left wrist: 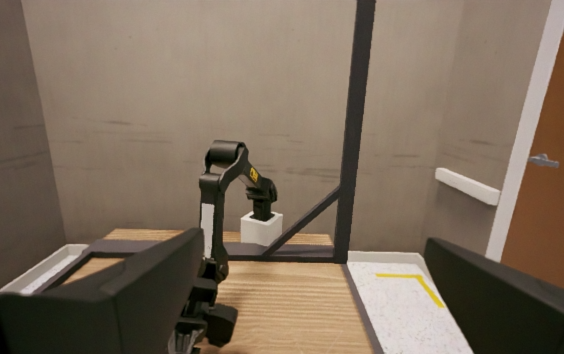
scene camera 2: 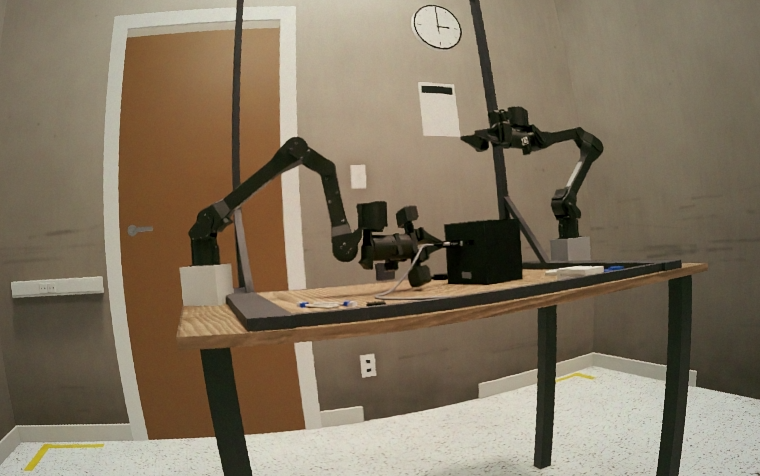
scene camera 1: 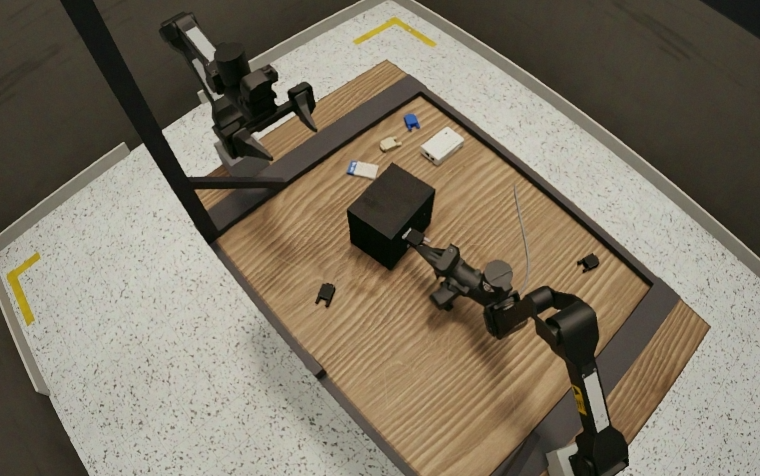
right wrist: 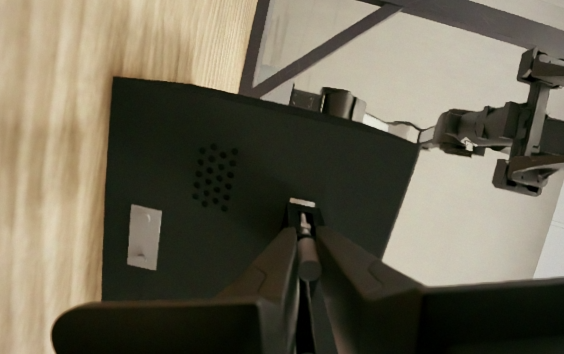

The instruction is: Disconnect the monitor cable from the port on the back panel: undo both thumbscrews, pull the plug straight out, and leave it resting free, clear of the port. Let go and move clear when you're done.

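Where they show: left gripper, fingertip midpoint: (left wrist: pixel 314 243) (scene camera 2: pixel 467 135) (scene camera 1: pixel 294 144); right gripper, fingertip midpoint: (scene camera 2: pixel 442 244) (scene camera 1: pixel 416 247) (right wrist: pixel 305 238); left arm's base, origin of the base link: (right wrist: pixel 289 101); right arm's base, origin of the base link: (left wrist: pixel 262 216) (scene camera 2: pixel 205 265) (scene camera 1: pixel 587 466).
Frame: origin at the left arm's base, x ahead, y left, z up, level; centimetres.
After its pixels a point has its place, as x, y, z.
The black box (scene camera 1: pixel 390 201) (scene camera 2: pixel 485 252) @(46.3, 24.8, -1.0) (right wrist: pixel 165 125) @(49.1, 11.2, -5.8) stands on the table, its back panel facing my right arm. The dark monitor plug (scene camera 1: pixel 413 236) @(50.3, 15.1, 2.3) (right wrist: pixel 316 215) @(50.3, 13.6, 2.0) sits at the port, with a pale metal edge showing at the panel. Its grey cable (scene camera 1: pixel 525 241) @(65.5, 39.4, -8.1) (scene camera 2: pixel 412 269) droops to the table. My right gripper (scene camera 1: pixel 417 242) @(52.5, 14.2, 1.4) (scene camera 2: pixel 440 246) @(52.5, 14.2, 1.4) (right wrist: pixel 305 238) @(52.5, 14.2, 1.4) is shut on one thumbscrew (right wrist: pixel 309 262) @(54.1, 14.5, 1.5), whose round end shows between the fingers. The other thumbscrew is hidden in the right wrist view. My left gripper (scene camera 1: pixel 293 144) @(35.1, 0.0, 31.8) (scene camera 2: pixel 472 144) @(35.1, 0.0, 31.8) (left wrist: pixel 314 243) @(35.1, 0.0, 31.8) is open and empty, high and away from the box.
A white box (scene camera 1: pixel 441 145) @(31.8, 42.7, -5.9) (scene camera 2: pixel 580 271) @(34.3, 47.5, -6.3), a blue connector (scene camera 1: pixel 411 121) @(19.6, 43.0, -7.0), a beige connector (scene camera 1: pixel 389 144) @(22.0, 32.9, -6.9) and a blue-and-white piece (scene camera 1: pixel 362 169) @(23.4, 22.4, -7.6) lie beyond the black box. Black connectors (scene camera 1: pixel 325 294) @(45.0, -6.1, -7.0) (scene camera 1: pixel 588 262) @(80.4, 46.9, -7.0) lie on either side. A dark upright post (scene camera 1: pixel 140 128) @(15.0, -19.9, 35.4) stands at the table's left edge.
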